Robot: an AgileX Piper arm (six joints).
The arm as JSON. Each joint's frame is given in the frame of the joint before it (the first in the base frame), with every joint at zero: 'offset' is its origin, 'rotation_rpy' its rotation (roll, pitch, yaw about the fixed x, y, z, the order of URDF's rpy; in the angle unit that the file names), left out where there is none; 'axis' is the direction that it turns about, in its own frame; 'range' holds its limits. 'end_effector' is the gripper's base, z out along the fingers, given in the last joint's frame.
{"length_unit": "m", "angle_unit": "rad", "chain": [
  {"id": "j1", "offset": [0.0, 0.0, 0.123], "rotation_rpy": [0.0, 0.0, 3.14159], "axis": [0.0, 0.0, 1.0], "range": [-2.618, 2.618]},
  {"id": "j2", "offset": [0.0, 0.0, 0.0], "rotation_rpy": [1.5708, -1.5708, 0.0], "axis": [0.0, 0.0, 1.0], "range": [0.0, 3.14]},
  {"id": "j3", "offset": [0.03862, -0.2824, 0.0], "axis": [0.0, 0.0, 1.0], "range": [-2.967, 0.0]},
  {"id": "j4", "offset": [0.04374, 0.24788, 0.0], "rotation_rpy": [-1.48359, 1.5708, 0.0], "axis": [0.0, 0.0, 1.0], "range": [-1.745, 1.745]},
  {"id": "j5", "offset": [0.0, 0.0, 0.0], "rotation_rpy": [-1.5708, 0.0, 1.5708], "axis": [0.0, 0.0, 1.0], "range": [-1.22, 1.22]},
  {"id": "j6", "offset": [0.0, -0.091, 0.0], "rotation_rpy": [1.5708, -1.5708, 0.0], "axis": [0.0, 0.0, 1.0], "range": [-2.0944, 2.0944]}
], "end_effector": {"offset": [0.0, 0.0, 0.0], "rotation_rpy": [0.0, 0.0, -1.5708]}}
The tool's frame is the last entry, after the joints.
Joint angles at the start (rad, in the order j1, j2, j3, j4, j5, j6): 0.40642 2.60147 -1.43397 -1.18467 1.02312 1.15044
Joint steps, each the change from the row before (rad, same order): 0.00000 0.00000 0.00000 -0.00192 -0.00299 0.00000; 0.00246 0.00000 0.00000 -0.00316 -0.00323 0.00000; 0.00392 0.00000 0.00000 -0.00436 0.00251 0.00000; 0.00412 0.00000 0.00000 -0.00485 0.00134 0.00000; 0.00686 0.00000 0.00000 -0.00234 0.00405 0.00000; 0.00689 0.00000 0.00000 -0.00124 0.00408 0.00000; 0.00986 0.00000 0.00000 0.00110 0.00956 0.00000; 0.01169 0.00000 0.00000 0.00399 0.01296 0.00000; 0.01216 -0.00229 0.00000 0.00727 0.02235 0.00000; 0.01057 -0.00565 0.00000 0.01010 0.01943 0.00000; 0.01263 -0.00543 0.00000 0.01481 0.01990 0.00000; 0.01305 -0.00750 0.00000 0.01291 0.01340 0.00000; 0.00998 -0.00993 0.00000 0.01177 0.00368 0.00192
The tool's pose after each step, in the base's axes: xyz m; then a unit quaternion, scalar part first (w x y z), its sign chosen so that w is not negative. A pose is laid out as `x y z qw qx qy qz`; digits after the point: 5 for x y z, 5 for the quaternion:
0.39250 0.09065 -0.03142 0.11461 -0.08834 0.89343 -0.42527
0.39259 0.09181 -0.03151 0.11638 -0.09109 0.89342 -0.42422
0.39245 0.09319 -0.03121 0.11796 -0.09414 0.89218 -0.42572
0.39237 0.09473 -0.03097 0.11987 -0.09763 0.89105 -0.42677
0.39175 0.09717 -0.03064 0.12138 -0.10099 0.88967 -0.42843
0.39104 0.09961 -0.03035 0.12262 -0.10393 0.88844 -0.42993
0.38970 0.10288 -0.02981 0.12320 -0.10652 0.88644 -0.43324
0.38782 0.10663 -0.02915 0.12300 -0.10833 0.88417 -0.43747
0.38566 0.11013 -0.02710 0.12180 -0.10723 0.88079 -0.44483
0.38394 0.11340 -0.02401 0.12125 -0.10407 0.87857 -0.45009
0.38152 0.11741 -0.02114 0.11965 -0.10010 0.87687 -0.45471
0.37955 0.12208 -0.01782 0.12030 -0.09753 0.87618 -0.45643
0.37854 0.12630 -0.01413 0.12323 -0.09409 0.87750 -0.45382

